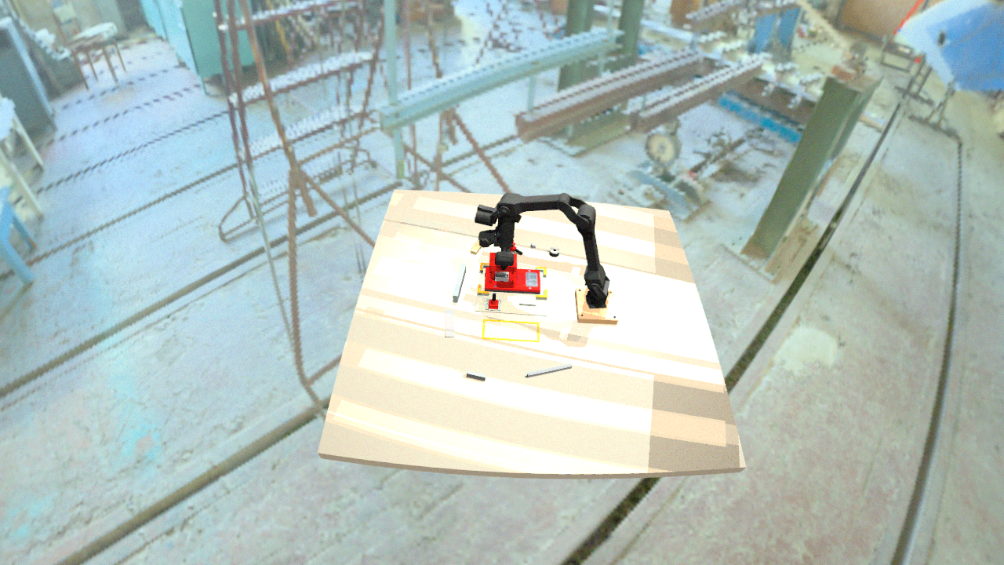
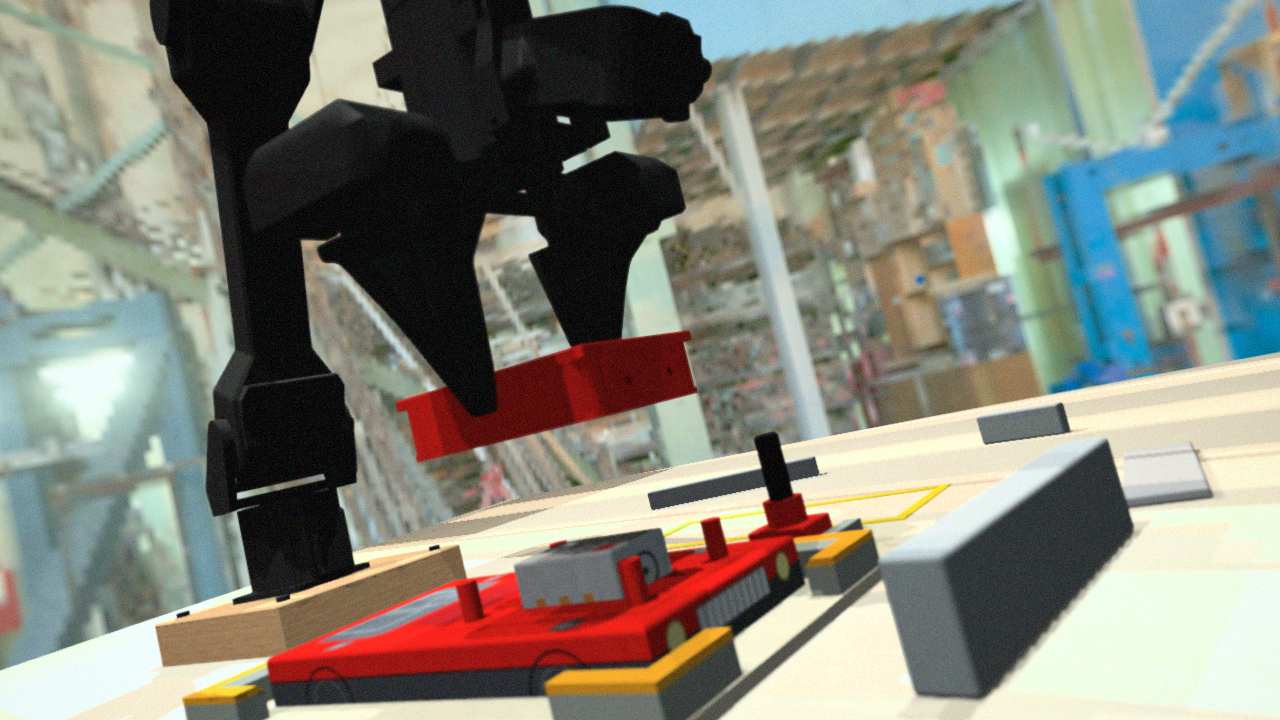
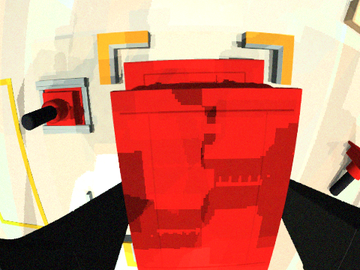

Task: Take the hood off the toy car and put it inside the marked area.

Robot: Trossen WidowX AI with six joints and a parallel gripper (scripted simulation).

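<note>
The grey engine block lies 8 cm below my gripper tip. From my gripper tip the other things lie so: hood (right at my gripper tip); long grey block (15 cm ahead, 8 cm below, 1 cm to the left).
</note>
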